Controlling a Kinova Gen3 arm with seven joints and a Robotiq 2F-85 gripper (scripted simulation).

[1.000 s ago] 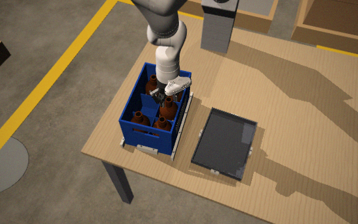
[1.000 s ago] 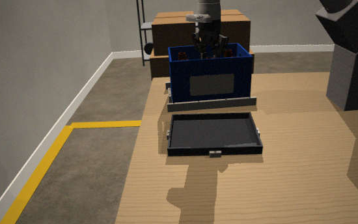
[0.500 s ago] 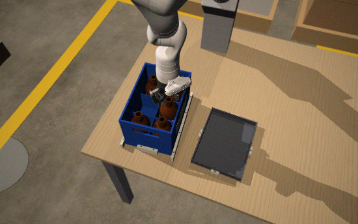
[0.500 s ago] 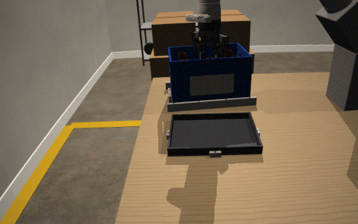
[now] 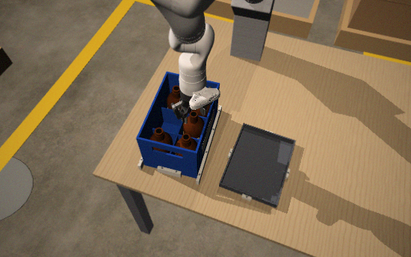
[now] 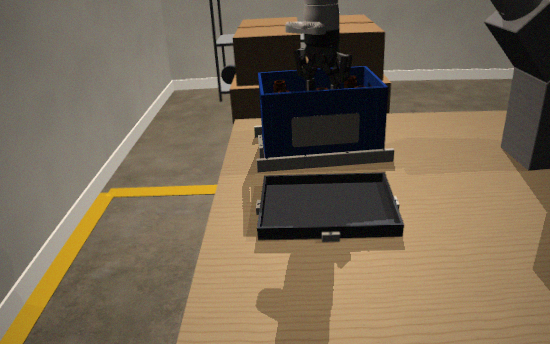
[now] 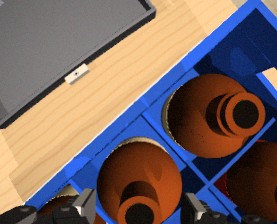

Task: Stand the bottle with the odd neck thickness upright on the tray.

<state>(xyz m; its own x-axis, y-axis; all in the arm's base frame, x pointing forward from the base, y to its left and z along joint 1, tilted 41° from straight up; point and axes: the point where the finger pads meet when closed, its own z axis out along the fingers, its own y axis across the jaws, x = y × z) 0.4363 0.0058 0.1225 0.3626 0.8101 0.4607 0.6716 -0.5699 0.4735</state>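
Now: hand 7 cm above the blue crate, 4 cm to the left of it and 1 cm short of it. From my hand the other things lie so: dark grey tray 23 cm to the left, 14 cm below, 4 cm behind.
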